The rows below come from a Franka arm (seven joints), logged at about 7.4 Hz.
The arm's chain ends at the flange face. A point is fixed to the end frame.
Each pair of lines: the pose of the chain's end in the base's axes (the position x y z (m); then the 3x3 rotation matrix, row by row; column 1 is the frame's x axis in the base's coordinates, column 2 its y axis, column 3 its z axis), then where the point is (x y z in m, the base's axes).
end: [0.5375 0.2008 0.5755], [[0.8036 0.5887 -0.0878], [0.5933 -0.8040 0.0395], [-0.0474 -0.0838 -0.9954]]
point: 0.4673 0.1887 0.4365
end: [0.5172 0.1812 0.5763], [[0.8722 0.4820 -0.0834], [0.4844 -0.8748 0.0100], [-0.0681 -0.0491 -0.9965]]
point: 0.4458 0.1725 0.4377
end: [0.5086 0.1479 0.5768], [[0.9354 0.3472 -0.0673], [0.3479 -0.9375 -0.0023], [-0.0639 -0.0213 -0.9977]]
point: 0.4386 0.1465 0.4372
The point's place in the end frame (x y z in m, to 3 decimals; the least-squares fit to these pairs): -0.057 -0.020 0.144
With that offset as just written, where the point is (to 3 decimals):
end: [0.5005 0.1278 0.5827], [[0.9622 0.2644 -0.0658], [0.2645 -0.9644 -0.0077], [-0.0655 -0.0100 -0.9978]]
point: 0.431 0.131 0.443
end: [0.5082 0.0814 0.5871], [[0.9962 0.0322 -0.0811], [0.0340 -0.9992 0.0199], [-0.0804 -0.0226 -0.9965]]
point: 0.439 0.102 0.449
